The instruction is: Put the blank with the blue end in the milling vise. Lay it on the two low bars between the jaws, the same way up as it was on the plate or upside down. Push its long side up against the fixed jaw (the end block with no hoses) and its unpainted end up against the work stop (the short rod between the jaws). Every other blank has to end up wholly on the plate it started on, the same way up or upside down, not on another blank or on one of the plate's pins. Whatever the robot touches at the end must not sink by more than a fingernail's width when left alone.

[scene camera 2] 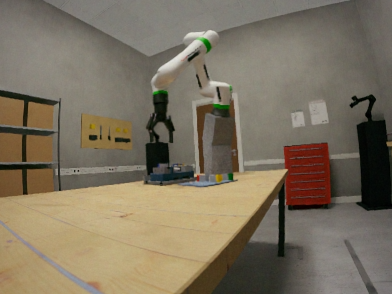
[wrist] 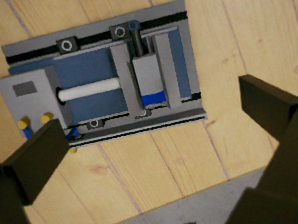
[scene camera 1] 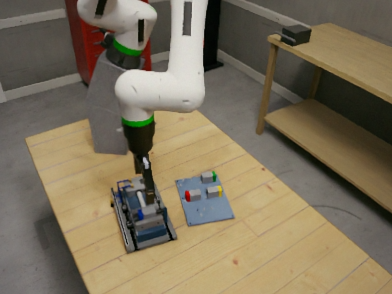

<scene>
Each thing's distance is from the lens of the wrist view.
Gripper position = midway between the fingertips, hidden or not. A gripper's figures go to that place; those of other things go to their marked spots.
my gripper (wrist: 149, 114): 18 cm
fixed jaw (wrist: 161, 43): 31 cm
</scene>
